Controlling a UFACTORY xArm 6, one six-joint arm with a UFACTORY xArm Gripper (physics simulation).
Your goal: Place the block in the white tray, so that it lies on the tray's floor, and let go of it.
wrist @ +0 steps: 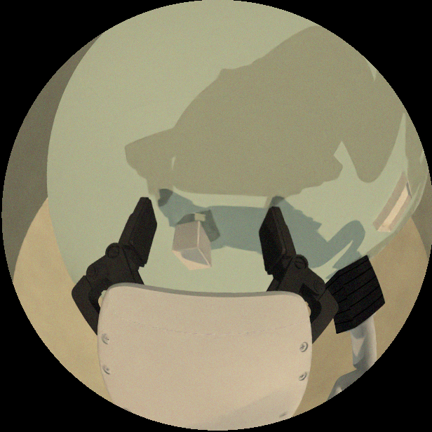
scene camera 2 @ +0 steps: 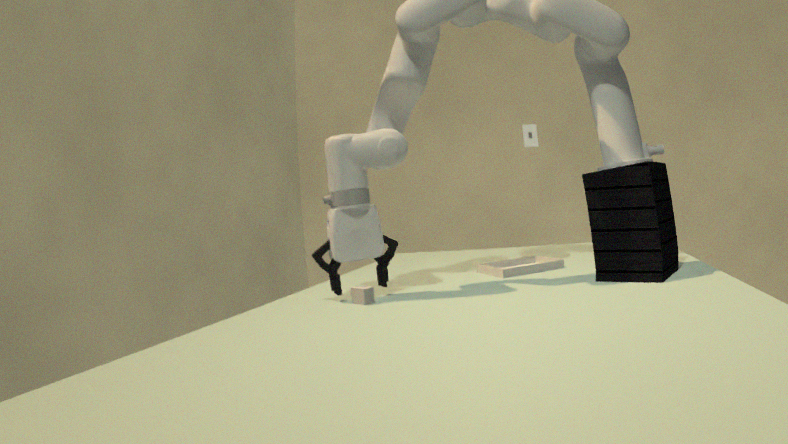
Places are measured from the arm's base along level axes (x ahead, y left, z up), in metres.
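Pixels of known places: arm's base, link origin: (scene camera 2: 625,168).
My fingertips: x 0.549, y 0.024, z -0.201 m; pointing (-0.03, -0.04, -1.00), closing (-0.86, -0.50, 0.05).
Ahead of a thing's pixels: the offset from my fingertips to its top centre. Level surfaces: height alone.
The small pale pinkish block @(dx -0.012, dy +0.046, dz +0.014 m) (scene camera 2: 362,295) (wrist: 189,240) stands on the green table. My gripper (scene camera 2: 360,289) (wrist: 208,214) is wide open and empty, pointing down with its tips a little above the table. In the wrist view the block shows between the two fingers, nearer the left one and lower than the tips. In the scene view it stands slightly nearer the camera than the fingertips. The shallow tray @(dx -0.329, dy -0.232, dz +0.003 m) (scene camera 2: 533,269) (wrist: 384,225) looks pale pinkish and lies on the table, to the right and farther back in the scene view. Its floor is mostly hidden there by the front wall.
The black ribbed base block (scene camera 2: 625,226) (wrist: 356,295) carries the arm and stands to the right of the tray in the scene view. The green table @(dz -0.017 m) (scene camera 2: 441,364) (wrist: 110,110) has an edge on the left, with walls beyond. Shadows of the arm fall across the table.
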